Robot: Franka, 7 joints.
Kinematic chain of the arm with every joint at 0, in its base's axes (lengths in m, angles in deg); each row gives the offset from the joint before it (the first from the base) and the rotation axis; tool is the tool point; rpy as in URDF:
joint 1: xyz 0 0 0.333 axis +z
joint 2: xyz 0 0 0 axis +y
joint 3: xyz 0 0 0.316 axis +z
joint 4: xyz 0.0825 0 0 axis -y
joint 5: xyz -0.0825 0 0.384 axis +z
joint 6: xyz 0 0 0 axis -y
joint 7: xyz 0.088 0 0 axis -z
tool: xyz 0 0 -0.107 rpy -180 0 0
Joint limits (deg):
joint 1: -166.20..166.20
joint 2: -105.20..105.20
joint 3: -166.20..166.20
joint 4: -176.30..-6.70
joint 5: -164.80..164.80
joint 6: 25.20..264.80
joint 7: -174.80..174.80
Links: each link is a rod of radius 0.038 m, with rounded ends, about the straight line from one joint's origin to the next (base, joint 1, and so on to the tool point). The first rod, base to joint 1, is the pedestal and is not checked.
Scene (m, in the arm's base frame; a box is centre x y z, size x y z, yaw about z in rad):
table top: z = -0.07
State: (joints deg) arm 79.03 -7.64 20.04 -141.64 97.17 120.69 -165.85
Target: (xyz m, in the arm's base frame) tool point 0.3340 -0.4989 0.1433
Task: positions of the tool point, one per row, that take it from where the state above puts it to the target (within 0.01 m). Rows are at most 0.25 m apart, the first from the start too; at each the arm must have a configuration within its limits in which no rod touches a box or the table.
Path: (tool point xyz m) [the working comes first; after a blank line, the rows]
Joints at the target: -15.95 45.94 -41.60 -112.14 98.66 135.55 -165.85
Straight joint move there: clear.

1: 0.0735 0.4926 0.3284
2: 0.2722 0.4426 0.2892
3: 0.4383 0.3105 0.2453
4: 0.5391 0.1163 0.2029
5: 0.5544 -0.1079 0.1686
6: 0.4814 -0.3241 0.1474
7: 0.3340 -0.4989 0.1433

